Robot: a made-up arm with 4 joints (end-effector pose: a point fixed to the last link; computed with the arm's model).
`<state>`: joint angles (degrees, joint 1 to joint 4).
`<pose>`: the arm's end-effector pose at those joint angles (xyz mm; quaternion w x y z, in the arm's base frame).
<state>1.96 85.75 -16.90 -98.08</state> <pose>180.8 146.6 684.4 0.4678 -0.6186 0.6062 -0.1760</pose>
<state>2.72 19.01 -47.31 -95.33</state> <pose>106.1 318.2 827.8 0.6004 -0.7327 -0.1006 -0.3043</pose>
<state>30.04 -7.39 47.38 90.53</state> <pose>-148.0 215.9 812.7 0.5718 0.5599 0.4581 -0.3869</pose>
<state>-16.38 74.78 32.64 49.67</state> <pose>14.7 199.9 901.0 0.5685 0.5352 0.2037 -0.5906</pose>
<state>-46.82 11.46 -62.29 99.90</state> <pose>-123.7 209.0 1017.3 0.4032 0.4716 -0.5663 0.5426</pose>
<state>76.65 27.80 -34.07 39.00</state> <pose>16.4 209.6 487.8 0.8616 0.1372 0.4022 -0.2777</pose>
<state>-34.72 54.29 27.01 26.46</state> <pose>-89.9 229.2 957.7 0.8294 0.4229 0.1058 -0.3493</pose>
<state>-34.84 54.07 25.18 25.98</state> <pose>-88.4 228.0 957.1 0.8361 0.4149 0.0908 -0.3472</pose>
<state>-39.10 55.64 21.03 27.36</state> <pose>-100.0 221.0 962.6 0.8340 0.4319 0.0267 -0.3422</pose>
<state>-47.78 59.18 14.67 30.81</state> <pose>-127.3 206.9 972.9 0.8116 0.4749 -0.0859 -0.3293</pose>
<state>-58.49 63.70 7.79 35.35</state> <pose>-164.4 189.0 981.3 0.7639 0.5278 -0.2119 -0.3048</pose>
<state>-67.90 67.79 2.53 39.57</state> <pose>-199.2 173.0 983.7 0.7071 0.5728 -0.3096 -0.2758</pose>
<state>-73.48 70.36 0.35 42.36</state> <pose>-220.8 164.3 982.1 0.6670 0.6023 -0.3565 -0.2555</pose>
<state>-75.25 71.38 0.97 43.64</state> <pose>-228.5 163.1 980.4 0.6519 0.6190 -0.3606 -0.2486</pose>
